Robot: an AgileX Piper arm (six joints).
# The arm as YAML. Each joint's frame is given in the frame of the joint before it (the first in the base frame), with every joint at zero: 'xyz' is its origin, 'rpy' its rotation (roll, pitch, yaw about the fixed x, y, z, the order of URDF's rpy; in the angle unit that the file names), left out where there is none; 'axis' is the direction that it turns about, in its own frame. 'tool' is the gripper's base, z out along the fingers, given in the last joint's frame.
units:
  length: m
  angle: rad
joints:
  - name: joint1
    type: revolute
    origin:
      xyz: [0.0, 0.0, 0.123]
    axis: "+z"
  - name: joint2
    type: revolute
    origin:
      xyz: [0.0, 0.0, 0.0]
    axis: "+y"
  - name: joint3
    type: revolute
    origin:
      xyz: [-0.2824, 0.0, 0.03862]
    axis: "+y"
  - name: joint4
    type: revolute
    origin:
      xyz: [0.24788, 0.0, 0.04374]
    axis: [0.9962, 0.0, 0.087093]
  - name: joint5
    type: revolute
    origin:
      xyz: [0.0, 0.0, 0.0]
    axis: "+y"
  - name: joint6
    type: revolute
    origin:
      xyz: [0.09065, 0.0, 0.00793]
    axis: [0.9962, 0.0, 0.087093]
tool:
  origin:
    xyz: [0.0, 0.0, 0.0]
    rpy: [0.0, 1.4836, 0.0]
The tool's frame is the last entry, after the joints.
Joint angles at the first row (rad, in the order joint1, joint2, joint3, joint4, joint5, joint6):
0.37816 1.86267 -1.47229 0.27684 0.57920 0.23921
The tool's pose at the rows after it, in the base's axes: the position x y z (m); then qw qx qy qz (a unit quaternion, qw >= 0):
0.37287, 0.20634, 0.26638, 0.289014, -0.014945, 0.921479, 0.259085
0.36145, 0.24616, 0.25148, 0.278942, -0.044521, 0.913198, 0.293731
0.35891, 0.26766, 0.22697, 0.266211, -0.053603, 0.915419, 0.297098
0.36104, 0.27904, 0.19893, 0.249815, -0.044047, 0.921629, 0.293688
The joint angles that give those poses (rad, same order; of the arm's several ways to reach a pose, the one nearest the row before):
0.46255 1.85857 -1.47229 0.40738 0.53150 0.15694
0.55101 1.90567 -1.47225 0.52089 0.46958 0.07838
0.59653 1.96812 -1.47230 0.55890 0.42305 0.05404
0.61641 2.03529 -1.47229 0.58742 0.38554 0.05336

